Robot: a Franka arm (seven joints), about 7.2 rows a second.
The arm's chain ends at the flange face. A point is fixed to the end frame.
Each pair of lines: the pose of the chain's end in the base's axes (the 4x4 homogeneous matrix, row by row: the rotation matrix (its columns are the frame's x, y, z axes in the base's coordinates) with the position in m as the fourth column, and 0 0 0 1 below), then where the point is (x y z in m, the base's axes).
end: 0.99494, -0.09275, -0.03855, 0.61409; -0.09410, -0.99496, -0.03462, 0.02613; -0.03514, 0.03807, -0.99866, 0.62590; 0, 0, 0, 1
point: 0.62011 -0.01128 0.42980
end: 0.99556, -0.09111, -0.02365, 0.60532; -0.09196, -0.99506, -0.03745, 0.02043; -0.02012, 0.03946, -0.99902, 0.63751; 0, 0, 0, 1
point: 0.61433 -0.01751 0.44163
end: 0.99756, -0.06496, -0.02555, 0.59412; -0.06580, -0.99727, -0.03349, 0.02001; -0.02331, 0.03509, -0.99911, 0.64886; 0, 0, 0, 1
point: 0.60355 -0.01678 0.45278
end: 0.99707, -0.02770, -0.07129, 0.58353; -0.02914, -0.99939, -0.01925, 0.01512; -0.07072, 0.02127, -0.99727, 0.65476; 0, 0, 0, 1
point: 0.58504 -0.01833 0.45786
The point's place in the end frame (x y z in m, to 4 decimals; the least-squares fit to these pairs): 0.0164 0.0292 0.1969
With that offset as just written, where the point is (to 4 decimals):
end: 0.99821, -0.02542, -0.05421, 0.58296; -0.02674, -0.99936, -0.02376, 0.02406; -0.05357, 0.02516, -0.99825, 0.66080; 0, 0, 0, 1
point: 0.5879 -0.0102 0.4641
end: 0.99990, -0.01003, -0.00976, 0.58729; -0.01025, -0.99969, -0.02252, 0.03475; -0.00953, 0.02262, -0.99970, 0.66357; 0, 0, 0, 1
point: 0.6015 0.0010 0.4672
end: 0.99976, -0.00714, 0.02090, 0.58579; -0.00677, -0.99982, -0.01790, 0.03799; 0.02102, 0.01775, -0.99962, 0.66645; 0, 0, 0, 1
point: 0.6061 0.0052 0.4705
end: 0.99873, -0.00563, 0.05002, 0.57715; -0.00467, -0.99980, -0.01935, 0.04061; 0.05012, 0.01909, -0.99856, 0.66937; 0, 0, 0, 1
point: 0.6032 0.0075 0.4741
